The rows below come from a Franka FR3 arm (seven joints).
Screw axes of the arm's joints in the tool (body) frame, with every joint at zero. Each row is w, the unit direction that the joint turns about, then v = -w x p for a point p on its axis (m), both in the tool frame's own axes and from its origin. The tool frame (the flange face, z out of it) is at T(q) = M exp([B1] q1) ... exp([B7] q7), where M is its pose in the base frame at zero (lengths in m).
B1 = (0, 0, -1, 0.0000, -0.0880, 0.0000)
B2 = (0, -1, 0, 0.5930, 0.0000, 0.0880)
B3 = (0, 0, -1, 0.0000, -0.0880, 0.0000)
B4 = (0, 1, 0, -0.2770, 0.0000, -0.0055)
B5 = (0, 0, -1, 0.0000, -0.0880, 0.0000)
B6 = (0, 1, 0, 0.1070, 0.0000, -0.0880)
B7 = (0, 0, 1, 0.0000, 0.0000, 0.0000)
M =
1 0 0 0.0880
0 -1 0 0.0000
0 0 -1 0.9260
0 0 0 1
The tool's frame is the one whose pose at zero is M.
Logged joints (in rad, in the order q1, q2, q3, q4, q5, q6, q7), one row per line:
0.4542, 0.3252, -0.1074, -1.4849, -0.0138, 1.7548, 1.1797
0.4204, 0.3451, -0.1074, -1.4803, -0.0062, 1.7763, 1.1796
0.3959, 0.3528, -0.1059, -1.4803, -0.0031, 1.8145, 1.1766
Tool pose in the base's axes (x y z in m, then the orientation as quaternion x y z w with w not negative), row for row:
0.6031, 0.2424, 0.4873, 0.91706, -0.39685, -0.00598, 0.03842
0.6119, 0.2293, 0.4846, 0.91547, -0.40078, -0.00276, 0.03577
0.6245, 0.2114, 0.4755, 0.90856, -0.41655, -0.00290, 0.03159
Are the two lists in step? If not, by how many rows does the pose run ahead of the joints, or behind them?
The pose runs 1 row behind the joints: the pose in row i belongs to the joints in row i - 1.
